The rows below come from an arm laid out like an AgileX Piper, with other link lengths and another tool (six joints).
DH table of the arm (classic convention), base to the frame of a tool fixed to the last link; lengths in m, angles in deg. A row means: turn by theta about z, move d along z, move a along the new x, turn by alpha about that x. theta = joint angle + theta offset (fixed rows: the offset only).
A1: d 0.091; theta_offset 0; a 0; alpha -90
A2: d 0; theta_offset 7.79; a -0.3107; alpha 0
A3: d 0; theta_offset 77.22; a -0.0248; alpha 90
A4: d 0.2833; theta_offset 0; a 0; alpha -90
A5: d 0; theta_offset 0; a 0; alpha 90
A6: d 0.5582; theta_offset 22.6; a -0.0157; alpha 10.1
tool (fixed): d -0.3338; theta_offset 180; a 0; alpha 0
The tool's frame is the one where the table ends.
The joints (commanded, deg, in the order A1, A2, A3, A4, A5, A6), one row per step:
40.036, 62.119, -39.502, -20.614, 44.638, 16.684
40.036, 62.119, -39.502, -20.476, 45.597, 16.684
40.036, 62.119, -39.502, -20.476, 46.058, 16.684
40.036, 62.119, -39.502, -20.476, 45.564, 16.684
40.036, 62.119, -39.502, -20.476, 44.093, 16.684
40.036, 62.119, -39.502, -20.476, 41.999, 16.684
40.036, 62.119, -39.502, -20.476, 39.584, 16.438
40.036, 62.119, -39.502, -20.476, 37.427, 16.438
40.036, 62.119, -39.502, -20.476, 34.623, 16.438
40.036, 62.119, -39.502, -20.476, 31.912, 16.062
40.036, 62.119, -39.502, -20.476, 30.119, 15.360
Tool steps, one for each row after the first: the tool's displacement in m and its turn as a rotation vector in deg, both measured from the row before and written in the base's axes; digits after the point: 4 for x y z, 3 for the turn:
-0.0017, -0.0026, -0.0023, -0.555, 0.707, -0.363
-0.0008, -0.0014, -0.0011, -0.315, 0.299, -0.154
0.0008, 0.0014, 0.0012, 0.338, -0.321, 0.165
0.0023, 0.0043, 0.0035, 1.006, -0.955, 0.490
0.0032, 0.0060, 0.0052, 1.432, -1.359, 0.698
0.0032, 0.0068, 0.0062, 1.514, -1.609, 1.005
0.0028, 0.0060, 0.0059, 1.475, -1.400, 0.719
0.0033, 0.0076, 0.0080, 1.917, -1.820, 0.935
0.0025, 0.0072, 0.0078, 1.623, -1.860, 1.183
0.0011, 0.0047, 0.0050, 0.784, -1.370, 1.103

